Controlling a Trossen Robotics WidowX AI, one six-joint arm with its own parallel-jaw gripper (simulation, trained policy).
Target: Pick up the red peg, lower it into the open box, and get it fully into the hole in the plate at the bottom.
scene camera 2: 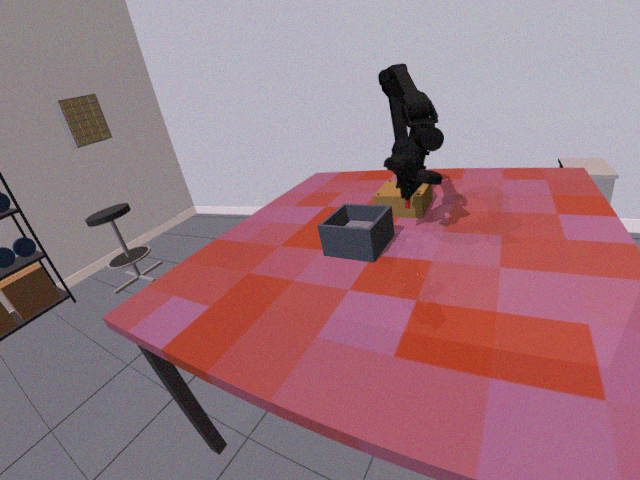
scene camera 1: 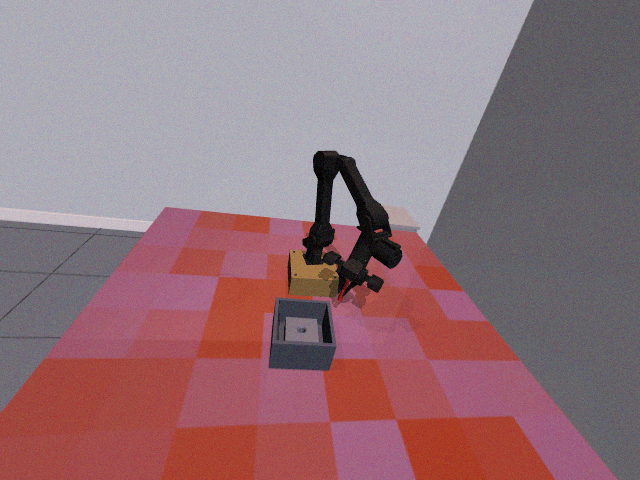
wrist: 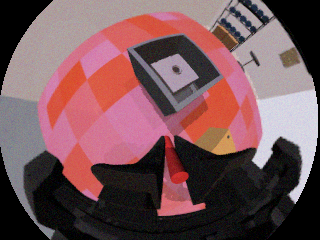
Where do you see a grey plate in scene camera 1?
At 296,329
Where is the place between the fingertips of my gripper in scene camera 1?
340,294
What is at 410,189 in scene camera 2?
My gripper.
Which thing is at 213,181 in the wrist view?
My gripper.
